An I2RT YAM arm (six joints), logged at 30 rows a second.
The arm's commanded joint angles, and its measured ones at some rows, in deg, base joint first. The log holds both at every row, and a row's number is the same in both.
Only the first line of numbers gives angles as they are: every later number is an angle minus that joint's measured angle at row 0.
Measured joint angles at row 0:
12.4, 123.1, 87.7, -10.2, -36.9, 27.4
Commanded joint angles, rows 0 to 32:
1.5, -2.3, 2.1, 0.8, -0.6, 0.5
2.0, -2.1, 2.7, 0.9, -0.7, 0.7
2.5, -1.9, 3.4, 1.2, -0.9, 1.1
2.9, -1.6, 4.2, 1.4, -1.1, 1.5
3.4, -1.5, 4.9, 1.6, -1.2, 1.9
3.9, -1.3, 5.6, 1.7, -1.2, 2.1
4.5, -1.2, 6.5, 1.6, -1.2, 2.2
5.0, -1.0, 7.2, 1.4, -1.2, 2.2
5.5, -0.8, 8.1, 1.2, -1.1, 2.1
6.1, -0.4, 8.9, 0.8, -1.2, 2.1
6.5, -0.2, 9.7, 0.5, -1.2, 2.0
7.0, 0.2, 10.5, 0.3, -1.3, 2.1
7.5, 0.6, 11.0, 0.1, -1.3, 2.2
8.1, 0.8, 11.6, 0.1, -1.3, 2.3
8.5, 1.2, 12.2, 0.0, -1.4, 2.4
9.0, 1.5, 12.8, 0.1, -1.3, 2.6
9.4, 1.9, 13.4, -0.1, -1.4, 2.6
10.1, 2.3, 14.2, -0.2, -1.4, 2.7
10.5, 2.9, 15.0, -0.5, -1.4, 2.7
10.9, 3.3, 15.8, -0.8, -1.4, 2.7
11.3, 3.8, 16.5, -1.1, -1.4, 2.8
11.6, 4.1, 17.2, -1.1, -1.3, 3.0
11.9, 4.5, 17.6, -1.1, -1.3, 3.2
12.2, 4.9, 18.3, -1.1, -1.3, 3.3
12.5, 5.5, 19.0, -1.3, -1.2, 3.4
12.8, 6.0, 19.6, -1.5, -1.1, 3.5
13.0, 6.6, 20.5, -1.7, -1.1, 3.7
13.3, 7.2, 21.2, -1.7, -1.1, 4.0
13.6, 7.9, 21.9, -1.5, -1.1, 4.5
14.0, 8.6, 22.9, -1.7, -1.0, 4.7
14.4, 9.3, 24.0, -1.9, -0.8, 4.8
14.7, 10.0, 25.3, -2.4, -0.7, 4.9
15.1, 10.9, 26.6, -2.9, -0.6, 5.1
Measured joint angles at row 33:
13.9, 9.1, 23.1, -1.9, -0.6, 4.1
